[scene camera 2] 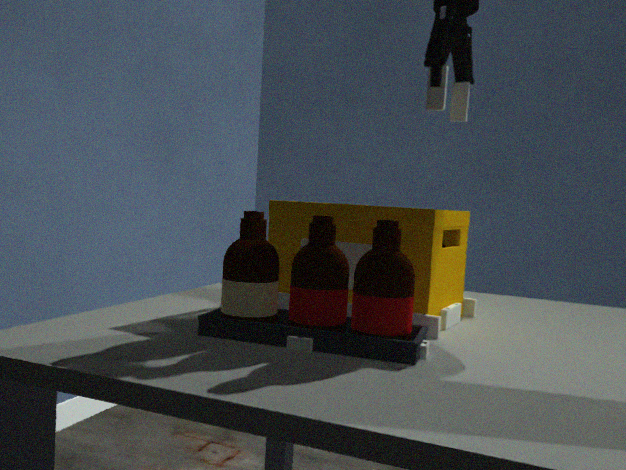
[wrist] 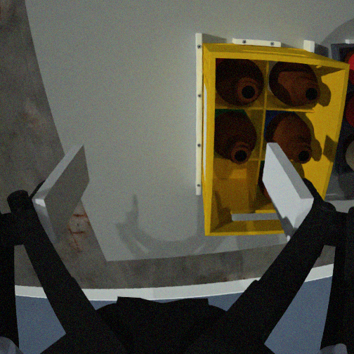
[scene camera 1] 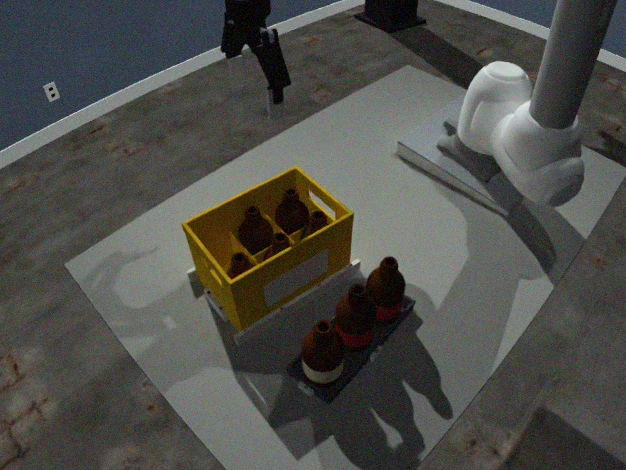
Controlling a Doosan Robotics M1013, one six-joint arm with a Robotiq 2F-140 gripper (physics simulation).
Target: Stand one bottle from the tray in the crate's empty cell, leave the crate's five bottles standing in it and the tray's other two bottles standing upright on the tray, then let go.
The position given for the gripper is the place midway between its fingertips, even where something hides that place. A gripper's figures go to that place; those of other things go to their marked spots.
Labels:
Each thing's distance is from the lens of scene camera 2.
gripper [scene camera 2: 447, 115]: 106 cm
cream-labelled bottle [scene camera 2: 250, 280]: 74 cm
red-label bottle [scene camera 2: 383, 294]: 69 cm
red-label bottle [scene camera 2: 320, 271]: 71 cm

